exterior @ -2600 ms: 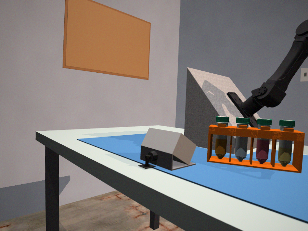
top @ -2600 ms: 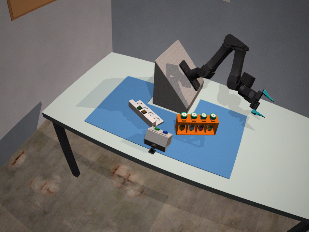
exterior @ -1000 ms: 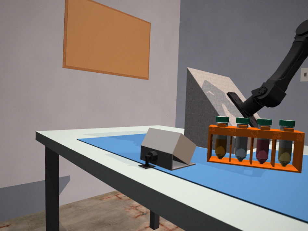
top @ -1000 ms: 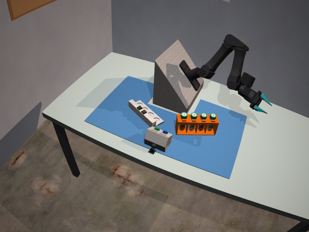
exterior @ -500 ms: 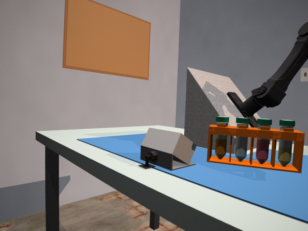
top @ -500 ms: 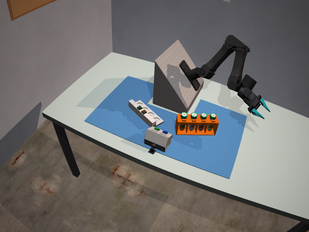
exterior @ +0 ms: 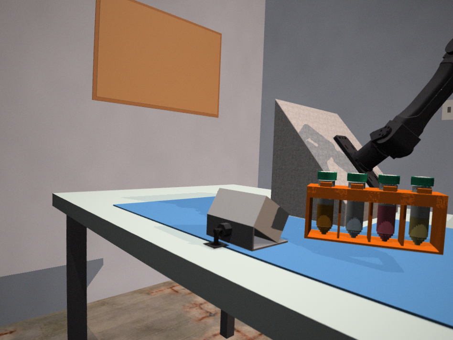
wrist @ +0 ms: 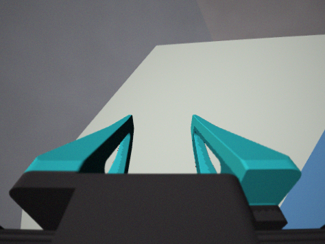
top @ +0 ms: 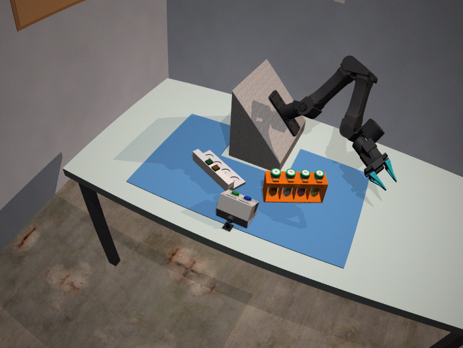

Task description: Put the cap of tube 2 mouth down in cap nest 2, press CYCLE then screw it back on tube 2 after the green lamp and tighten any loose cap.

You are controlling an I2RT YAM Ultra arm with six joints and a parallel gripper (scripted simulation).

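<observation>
The cap 4 lies 40 cm to the right of my hand, 7 cm below it and 7 cm ahead of it. Round my hand: cap 3: 35 cm to the right, 7 cm below, 5 cm ahead; cap 2: 30 cm to the right, 7 cm below, 2 cm ahead; cap 1: 25 cm to the right, 7 cm below.
</observation>
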